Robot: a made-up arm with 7 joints.
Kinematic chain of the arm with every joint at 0, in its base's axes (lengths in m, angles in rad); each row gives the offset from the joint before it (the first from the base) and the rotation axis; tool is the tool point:
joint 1: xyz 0 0 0.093 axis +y
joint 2: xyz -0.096 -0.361 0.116 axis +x
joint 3: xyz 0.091 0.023 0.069 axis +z
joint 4: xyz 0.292 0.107 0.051 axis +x
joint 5: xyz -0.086 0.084 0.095 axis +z
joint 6: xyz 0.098 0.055 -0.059 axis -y
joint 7: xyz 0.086 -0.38 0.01 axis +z
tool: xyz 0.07 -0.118 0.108
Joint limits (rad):
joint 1: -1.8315..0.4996
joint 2: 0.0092..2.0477
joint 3: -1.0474..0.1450
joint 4: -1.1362..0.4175
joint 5: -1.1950..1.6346
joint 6: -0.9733..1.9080
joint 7: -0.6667..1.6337
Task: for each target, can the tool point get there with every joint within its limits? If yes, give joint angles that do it. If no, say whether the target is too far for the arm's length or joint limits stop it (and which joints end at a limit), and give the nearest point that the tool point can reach.
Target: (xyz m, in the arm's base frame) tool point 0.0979 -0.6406 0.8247
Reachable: yes | joints -1.0259 1.0841 -0.3659 -0.3147 1.4219 1.2185 0.2073
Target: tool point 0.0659 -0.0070 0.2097
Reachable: no: joint limits stop it (at a limit: joint 1, joint 2, joint 4, joint 6) | nearest point 0.1051 -0.1091 0.2169 | short by 0.110 m
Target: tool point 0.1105 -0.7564 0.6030
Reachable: yes | joints -1.5578 0.9899 -0.6053 -0.3475 0.4652 -0.6899 -0.0229
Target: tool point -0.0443 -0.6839 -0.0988
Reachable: yes | joints 0.1478 1.7337 -0.4284 -0.1436 -0.6388 0.3087 -0.0375
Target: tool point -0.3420 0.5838 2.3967
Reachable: no: too far | nearest point -0.1299 -0.0414 0.9680 | short by 1.574 m
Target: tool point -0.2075 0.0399 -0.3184
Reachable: no: joint limits stop it (at a limit: joint 1, joint 2, joint 3, joint 4, joint 5) | nearest point -0.2546 -0.0713 -0.2091 | short by 0.163 m
